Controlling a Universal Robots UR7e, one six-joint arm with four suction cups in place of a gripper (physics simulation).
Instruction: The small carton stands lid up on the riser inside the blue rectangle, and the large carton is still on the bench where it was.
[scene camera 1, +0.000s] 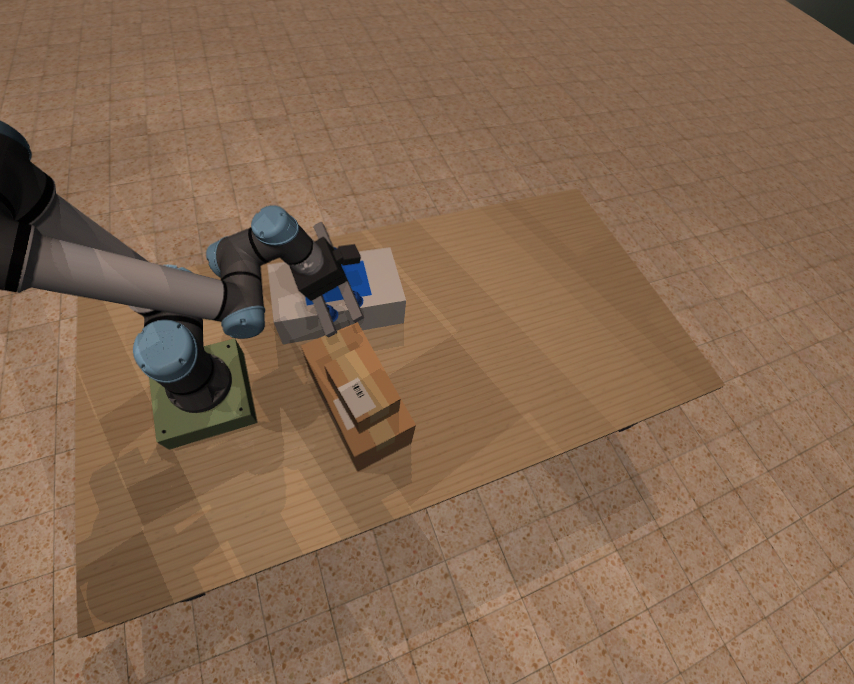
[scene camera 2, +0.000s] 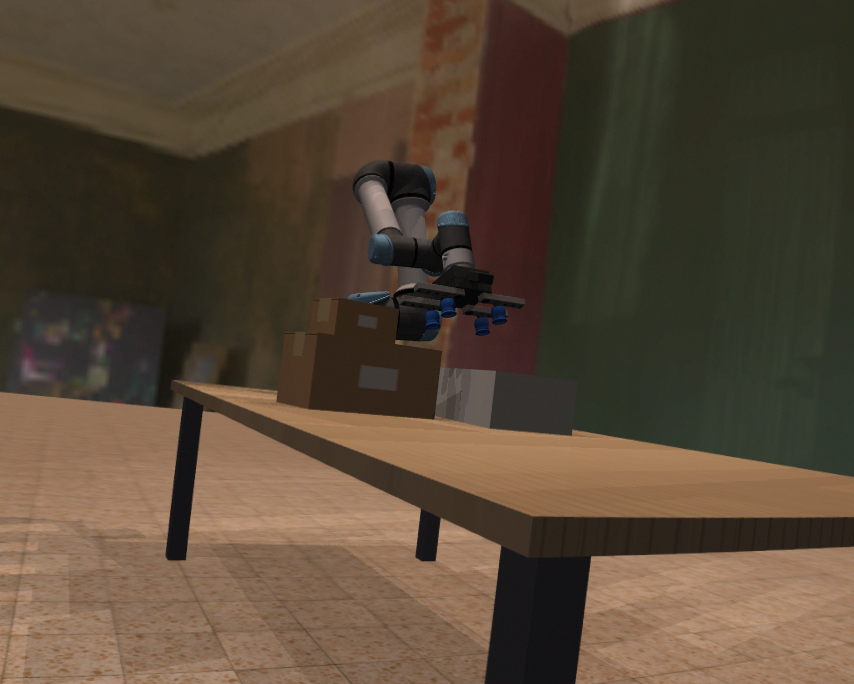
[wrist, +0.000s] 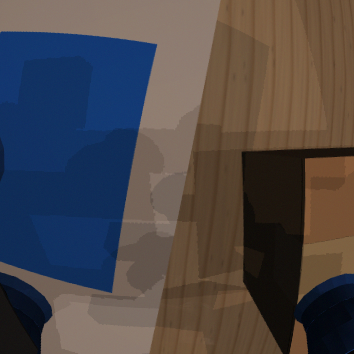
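Wrist view: the suction head (wrist: 318, 310), carrying nothing, and a large carton (wrist: 290, 196). Scene camera 2: the large carton again (scene camera 2: 319, 371), and a grey riser (scene camera 2: 500, 400); the cup hangs above the riser, 200 mm from the middle of it. Scene camera 1: the grey riser (scene camera 1: 376, 279) is visible here too.
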